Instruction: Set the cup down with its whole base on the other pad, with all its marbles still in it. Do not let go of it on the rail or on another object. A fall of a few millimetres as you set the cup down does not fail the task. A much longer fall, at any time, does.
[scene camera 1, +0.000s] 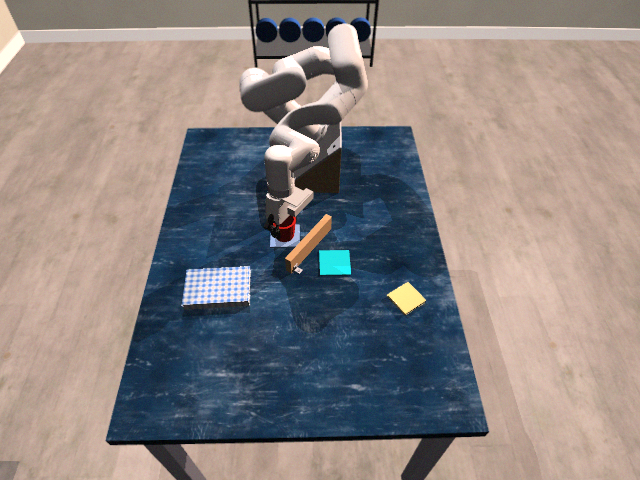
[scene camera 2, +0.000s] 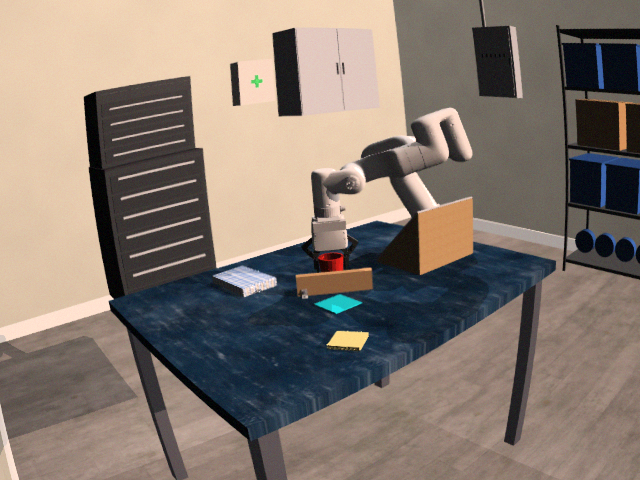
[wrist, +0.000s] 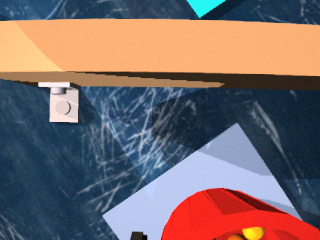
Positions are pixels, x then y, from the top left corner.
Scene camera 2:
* my gripper: 331, 270
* wooden rail: 357, 279
